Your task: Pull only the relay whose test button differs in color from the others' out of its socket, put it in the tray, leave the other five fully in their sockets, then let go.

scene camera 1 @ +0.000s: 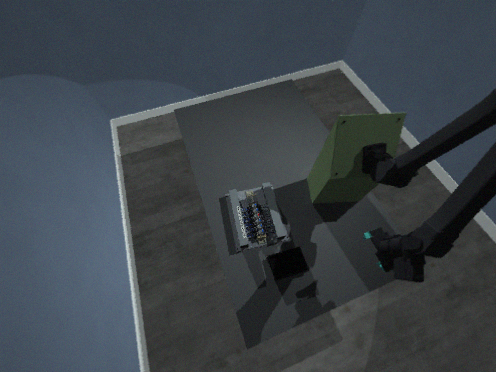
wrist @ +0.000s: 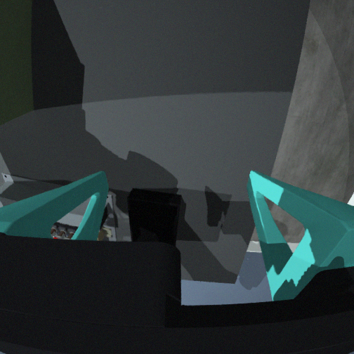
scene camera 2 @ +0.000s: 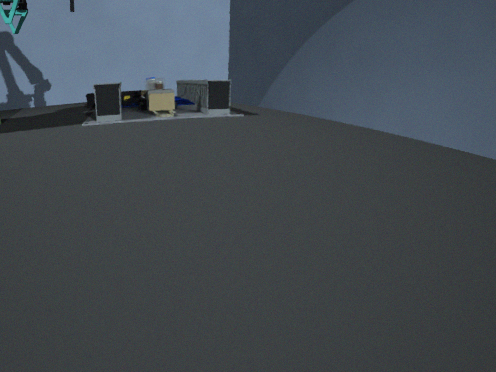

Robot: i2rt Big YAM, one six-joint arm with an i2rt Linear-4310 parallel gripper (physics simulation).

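Frame: origin at the arm's base, x left, y back, z up, level; metres.
Where they show: gripper, fingertip midpoint: (scene camera 1: 371, 250) (scene camera 2: 12, 29); arm's base, link origin: (scene camera 1: 373, 158).
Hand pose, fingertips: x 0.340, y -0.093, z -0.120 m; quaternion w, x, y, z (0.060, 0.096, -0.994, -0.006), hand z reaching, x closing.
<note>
Things, the pixels of their top centre, and the offset from my fingertips. "spot": a spot on its surface instead.
- relay row, surface spot: (scene camera 1: 256, 222) spot: dx -0.234, dy -0.405, dz -0.172 m
- black tray, surface spot: (scene camera 1: 288, 263) spot: dx -0.028, dy -0.284, dz -0.231 m
- tan end block, top centre: (scene camera 2: 159, 89) (scene camera 1: 252, 199) dx -0.367, dy -0.403, dz -0.188 m
The relay row (scene camera 1: 256, 222) stands between two grey ducts on a panel. Small blue spots and one red spot show along it in scene camera 1; single test buttons are too small to tell apart. In the wrist view, part of the relay assembly (wrist: 62, 231) shows through the left finger's opening. The black tray (scene camera 1: 288, 263) (wrist: 155, 212) lies beside the panel's near end. My gripper (scene camera 1: 374, 250) (wrist: 177, 178) is open and empty, high above the table and right of the tray in scene camera 1. Part of it shows at the top left of scene camera 2.
A tall green block (scene camera 1: 357, 155) (wrist: 15, 60) stands on the table, right of the relay panel, in scene camera 1. The grey ducts (scene camera 1: 274, 212) (scene camera 2: 108, 102) rise on both sides of the relays. A tan end block (scene camera 2: 161, 101) stands between them in scene camera 2.
</note>
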